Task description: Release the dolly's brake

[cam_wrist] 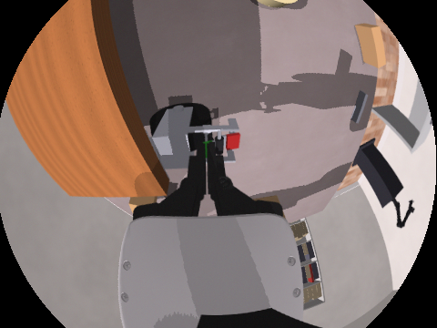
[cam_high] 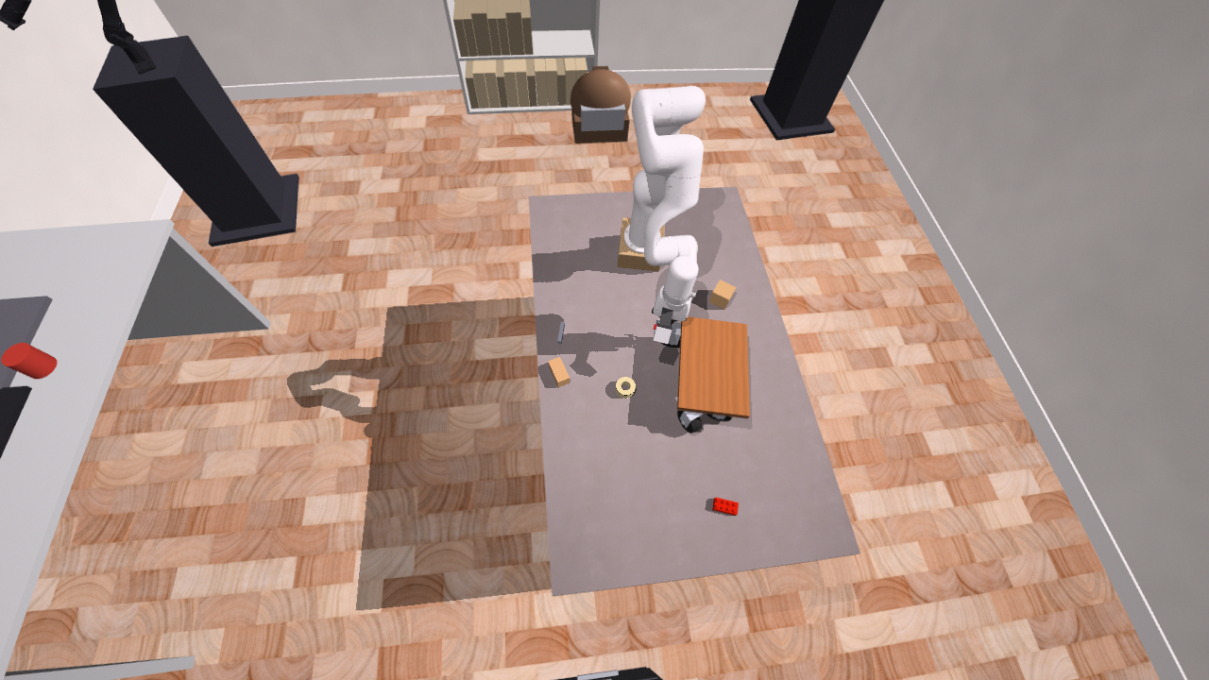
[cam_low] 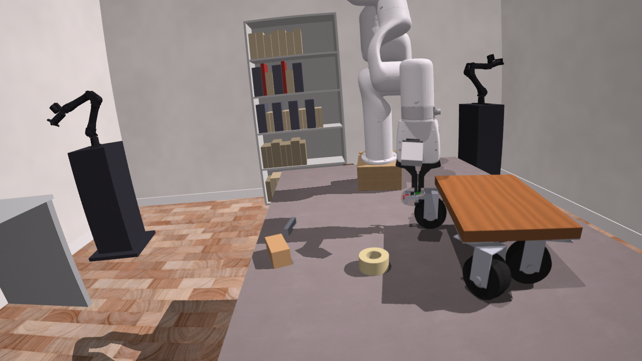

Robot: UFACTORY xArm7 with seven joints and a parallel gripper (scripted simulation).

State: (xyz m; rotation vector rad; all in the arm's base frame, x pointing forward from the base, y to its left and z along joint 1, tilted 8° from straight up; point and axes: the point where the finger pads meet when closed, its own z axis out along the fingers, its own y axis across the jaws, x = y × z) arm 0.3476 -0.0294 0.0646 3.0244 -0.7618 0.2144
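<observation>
The brake pedal lies 30 mm below my hand and 10 mm to the right of it. Also, from my hand: grey bar (310 mm to the right, 110 mm below, 100 mm behind); then red brick (540 mm ahead, 100 mm below, 10 mm to the left); then cream tape roll (160 mm to the right, 140 mm ahead, 100 mm below).
</observation>
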